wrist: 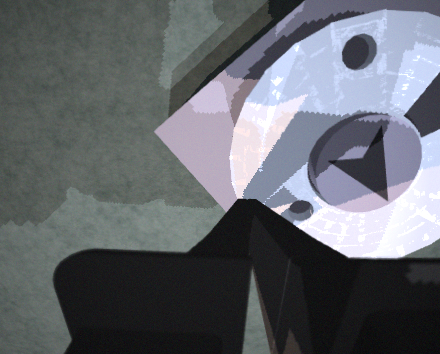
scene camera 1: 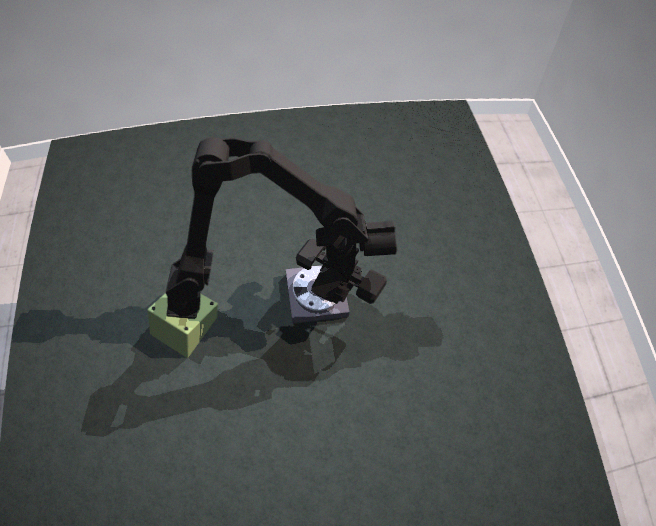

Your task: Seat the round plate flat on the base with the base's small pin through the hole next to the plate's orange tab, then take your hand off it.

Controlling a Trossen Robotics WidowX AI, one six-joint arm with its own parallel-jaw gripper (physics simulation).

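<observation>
The round pale plate lies over the square mauve base. It has a large centre opening, a dark wedge and round holes, one of them at the top of the wrist view. Another hole shows beside the fingers, partly covered. The orange tab and small pin cannot be made out; the gripper hides part of the plate. I cannot tell whether the plate is fully flat. My gripper is shut and empty, its tips over the plate's edge in the wrist view; whether they touch it is unclear.
The arm stands on a yellow-green block at the left of the scene view. A dark green mat lies under everything, with pale tiles along the right. Arm shadows fall across the mat in front of the base.
</observation>
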